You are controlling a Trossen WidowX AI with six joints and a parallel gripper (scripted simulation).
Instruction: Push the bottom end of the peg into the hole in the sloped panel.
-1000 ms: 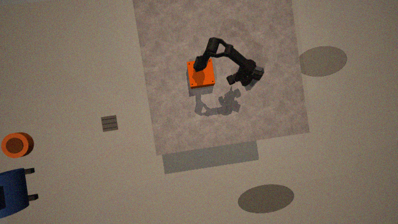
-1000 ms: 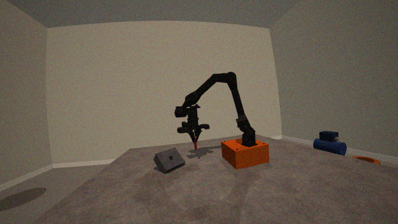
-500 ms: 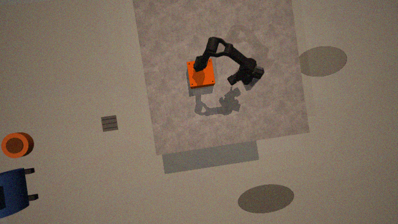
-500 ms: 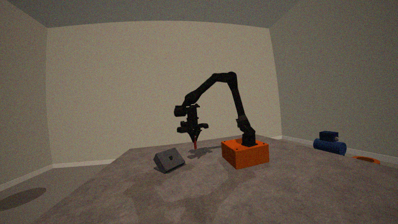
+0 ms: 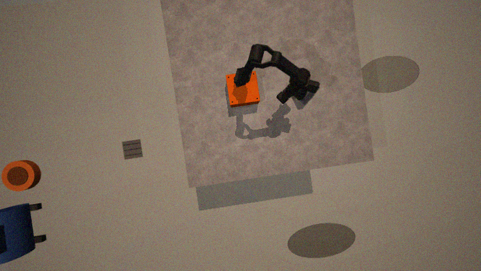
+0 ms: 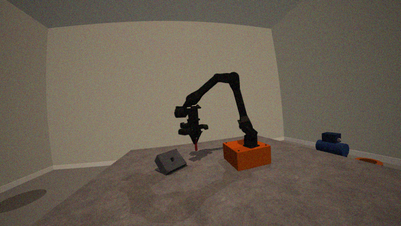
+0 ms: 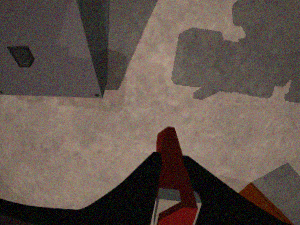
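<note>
Right now my gripper tip is 15 cm short of the sloped panel and 8 cm above it. The rest, counted from my gripper tip: red peg 2 cm above.
</note>
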